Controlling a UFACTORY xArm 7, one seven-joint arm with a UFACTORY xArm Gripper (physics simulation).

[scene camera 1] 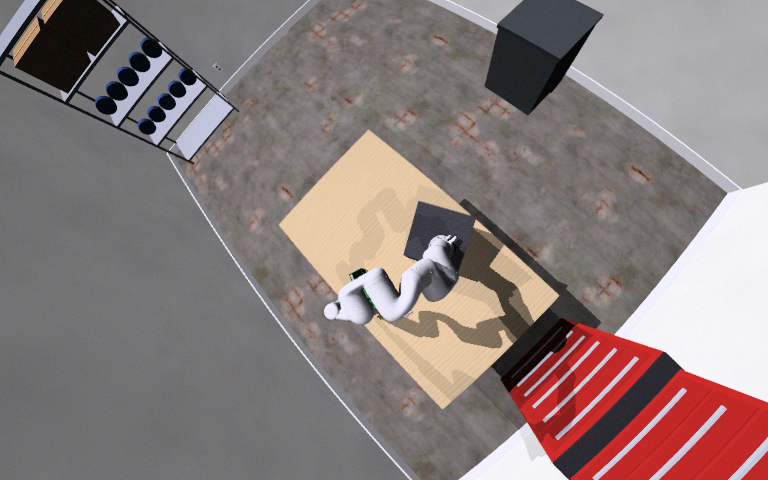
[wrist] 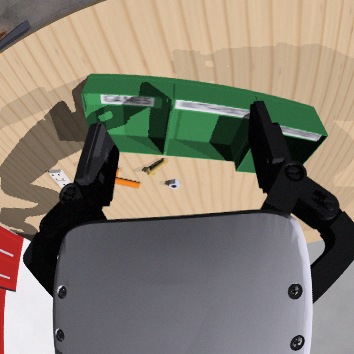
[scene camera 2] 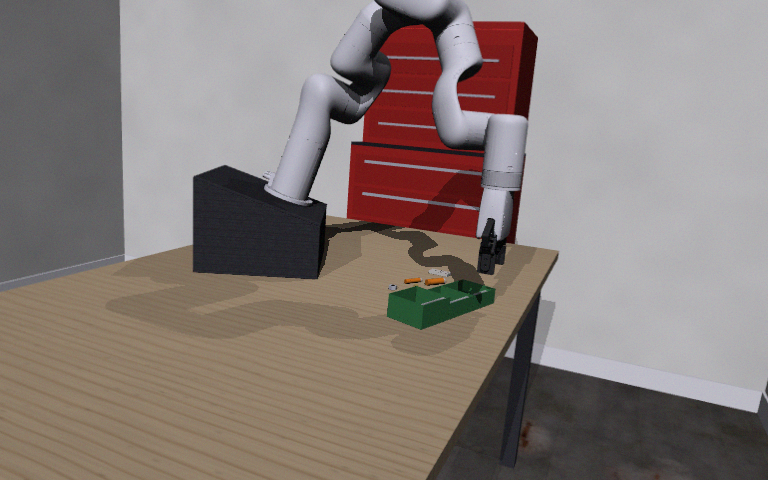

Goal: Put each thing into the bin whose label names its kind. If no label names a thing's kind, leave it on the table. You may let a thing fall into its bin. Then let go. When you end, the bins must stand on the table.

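Places are measured from the arm's base along level axes (x back, y right, z up), in metres.
Pixels of known places: gripper, fingertip midpoint: [wrist: 177,126] [scene camera 2: 490,268]; arm's base, link origin: [scene camera 2: 287,196].
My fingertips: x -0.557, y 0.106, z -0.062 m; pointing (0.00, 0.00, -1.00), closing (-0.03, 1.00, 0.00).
Note:
Ahead of a thing's pixels: the offset from my fingertips to its top centre. Level surfaces: height alone.
A green bin unit @(dx +0.081, dy +0.021, dz -0.050 m) [scene camera 1: 357,275] [scene camera 2: 405,309] [wrist: 215,91] with three compartments stands on the table; its white labels are too slanted to read. In the wrist view, below its open side, lie a brass-coloured screw-like piece @(dx +0.169, dy -0.054, dz -0.083 m) [wrist: 157,166], a small grey nut-like piece @(dx +0.222, dy -0.039, dz -0.088 m) [wrist: 173,184] [scene camera 2: 392,287] and an orange cylinder @(dx +0.205, dy -0.115, dz -0.086 m) [wrist: 128,183] [scene camera 2: 412,280]. A second orange cylinder @(dx +0.157, dy -0.137, dz -0.082 m) [scene camera 2: 434,281] is almost hidden by the left finger in the wrist view. A white domino @(dx +0.180, dy -0.230, dz -0.089 m) [wrist: 59,177] [scene camera 2: 438,272] lies further left. My gripper [wrist: 177,126] [scene camera 2: 492,266] is open and empty above the table, its fingers overlapping the bins in the wrist view.
The arm's dark wedge-shaped base block [scene camera 1: 421,226] [scene camera 2: 254,232] stands on the wooden table @(dz -0.097 m) [scene camera 1: 351,186] [scene camera 2: 226,384]. A red drawer cabinet [scene camera 1: 623,390] [scene camera 2: 419,186] stands beyond one table end. A dark cabinet [scene camera 1: 538,50] and a shelf rack stand farther off.

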